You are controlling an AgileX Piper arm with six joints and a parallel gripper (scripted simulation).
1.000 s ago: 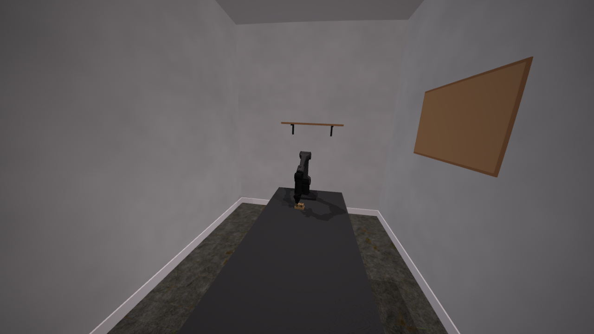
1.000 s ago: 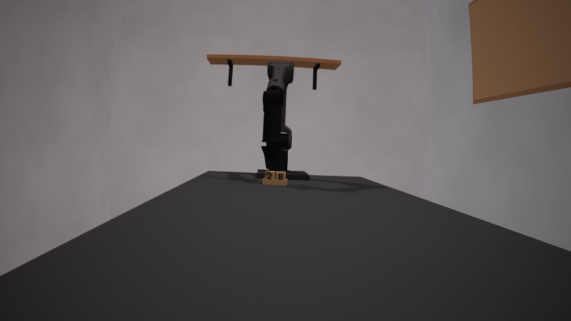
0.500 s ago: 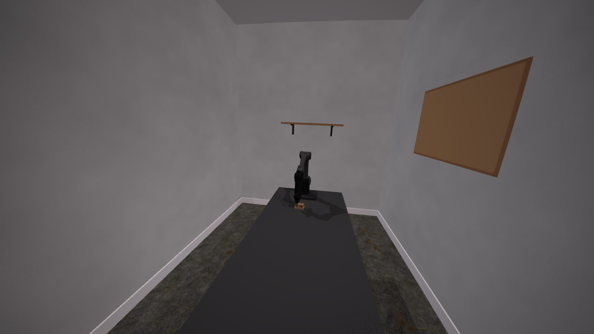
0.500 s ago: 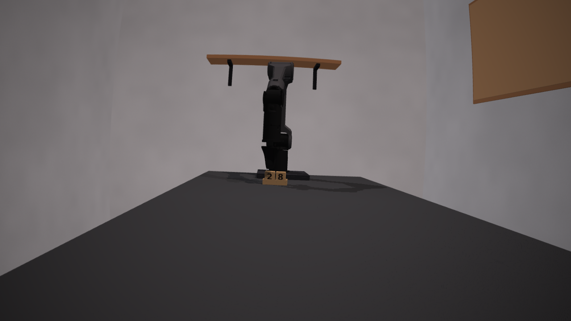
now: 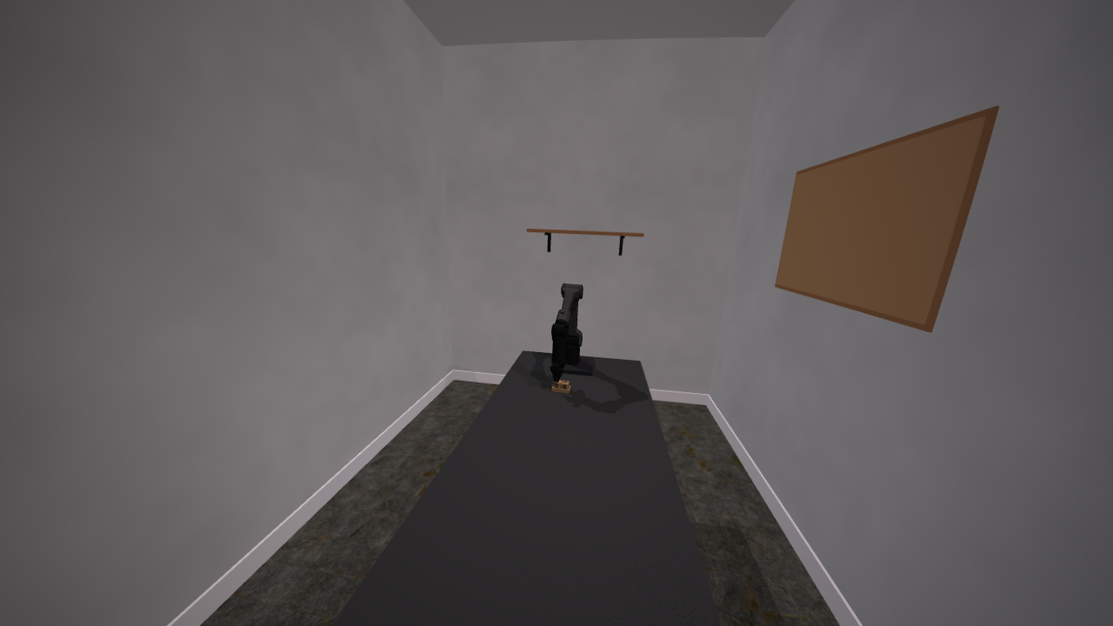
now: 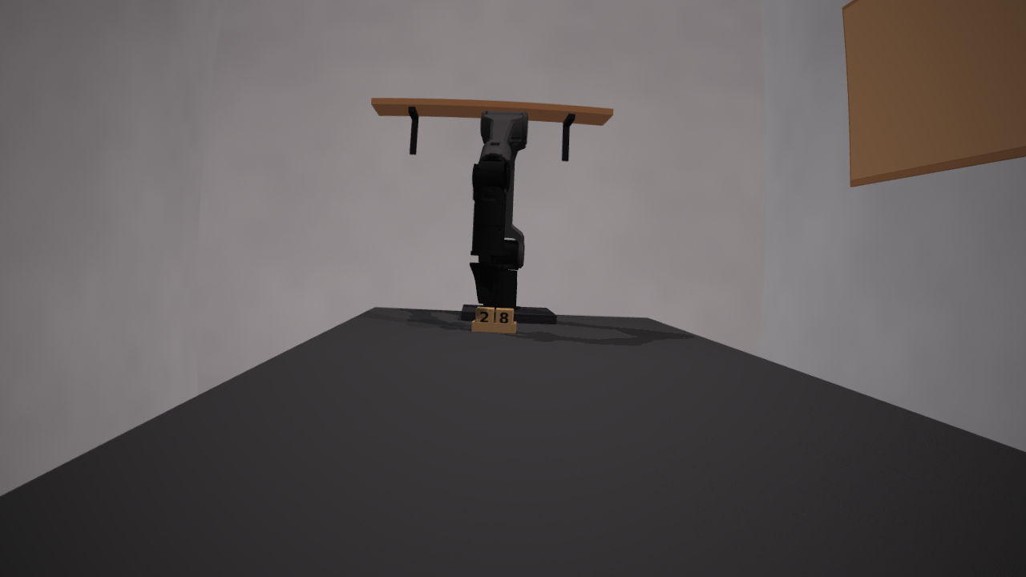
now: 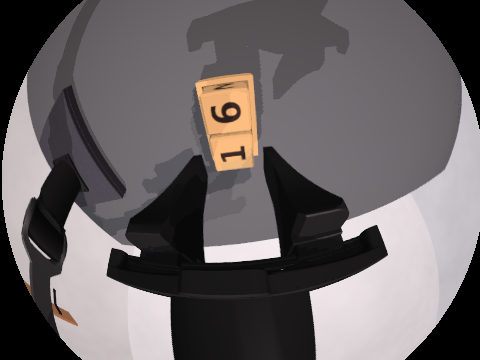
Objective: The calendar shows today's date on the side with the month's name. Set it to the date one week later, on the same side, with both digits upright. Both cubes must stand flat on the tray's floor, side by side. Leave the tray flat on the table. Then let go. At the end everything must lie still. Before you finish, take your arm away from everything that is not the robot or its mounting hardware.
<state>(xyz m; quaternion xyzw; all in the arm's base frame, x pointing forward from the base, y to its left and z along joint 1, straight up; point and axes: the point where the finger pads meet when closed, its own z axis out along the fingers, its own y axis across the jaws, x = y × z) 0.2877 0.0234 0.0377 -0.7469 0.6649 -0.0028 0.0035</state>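
The wooden cube lies 3 cm below my hand. Round my hand: wooden tray (2 cm to the left, 5 cm below).
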